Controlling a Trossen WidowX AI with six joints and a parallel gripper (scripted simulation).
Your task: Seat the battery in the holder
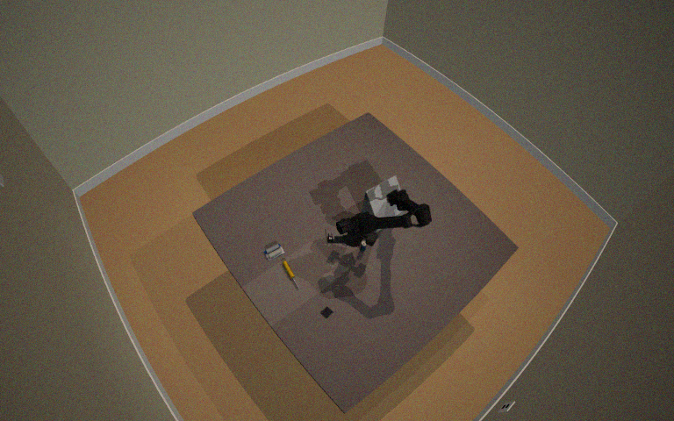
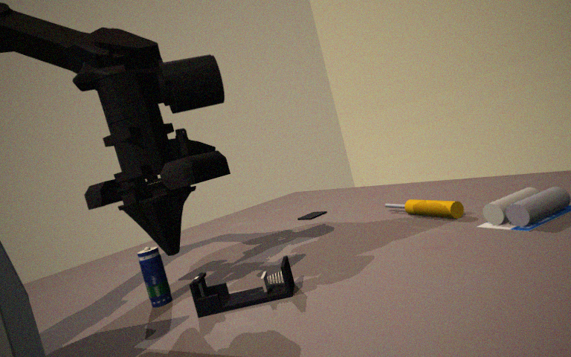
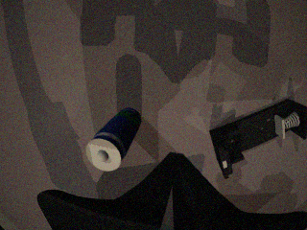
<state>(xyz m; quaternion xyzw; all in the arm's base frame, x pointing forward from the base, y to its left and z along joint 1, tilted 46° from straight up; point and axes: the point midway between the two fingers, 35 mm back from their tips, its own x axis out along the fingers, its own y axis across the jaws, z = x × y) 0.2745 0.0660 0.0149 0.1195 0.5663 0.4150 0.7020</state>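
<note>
My gripper tip is now 2 cm past the battery, 4 cm to the right of it and 2 cm above it. Also, from my gripper tip: yellow-handled screwdriver: 35 cm ahead, 3 cm to the right, 5 cm below; flat black square: 31 cm ahead, 21 cm to the left, 6 cm below.
</note>
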